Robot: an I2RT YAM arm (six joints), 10 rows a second.
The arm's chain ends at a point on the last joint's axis. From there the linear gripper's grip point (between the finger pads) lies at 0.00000 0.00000 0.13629 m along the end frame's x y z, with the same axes.
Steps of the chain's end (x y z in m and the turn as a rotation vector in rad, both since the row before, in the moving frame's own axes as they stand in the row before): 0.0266 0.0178 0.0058 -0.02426 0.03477 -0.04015; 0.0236 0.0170 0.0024 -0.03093 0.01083 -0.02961; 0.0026 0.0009 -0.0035 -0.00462 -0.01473 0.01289; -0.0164 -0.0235 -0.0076 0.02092 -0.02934 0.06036
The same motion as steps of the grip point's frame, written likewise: 0.0314 0.0210 0.0057 -0.02426 0.03477 -0.04015; 0.0251 0.0212 0.0023 -0.03093 0.01083 -0.02961; 0.0006 0.0015 -0.0035 -0.00462 -0.01473 0.01289; -0.0203 -0.0265 -0.0077 0.02092 -0.02934 0.06036
